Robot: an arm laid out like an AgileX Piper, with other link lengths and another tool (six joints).
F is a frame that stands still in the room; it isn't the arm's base.
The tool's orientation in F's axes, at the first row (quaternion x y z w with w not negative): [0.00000 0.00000 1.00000 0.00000]
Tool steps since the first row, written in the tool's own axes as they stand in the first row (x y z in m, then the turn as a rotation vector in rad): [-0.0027 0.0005 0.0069 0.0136 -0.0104 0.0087]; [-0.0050 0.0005 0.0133 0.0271 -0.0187 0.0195]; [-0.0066 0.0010 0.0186 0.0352 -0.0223 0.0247]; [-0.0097 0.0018 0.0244 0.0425 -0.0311 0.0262]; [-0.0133 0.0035 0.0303 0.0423 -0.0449 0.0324]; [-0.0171 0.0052 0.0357 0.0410 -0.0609 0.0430]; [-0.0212 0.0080 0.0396 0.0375 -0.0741 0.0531]
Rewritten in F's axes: [0.0027 -0.0005 0.0069 -0.0136 0.0104 0.0087]; [0.0050 -0.0005 0.0133 -0.0271 0.0187 0.0195]; [0.0066 -0.0010 0.0186 -0.0352 0.0223 0.0247]; [0.0097 -0.0018 0.0244 -0.0425 0.0311 0.0262]; [0.0133 -0.0035 0.0303 -0.0423 0.0449 0.0324]; [0.0171 -0.0052 0.0357 -0.0410 0.0609 0.0430]; [0.0212 -0.0080 0.0396 -0.0375 0.0741 0.0531]
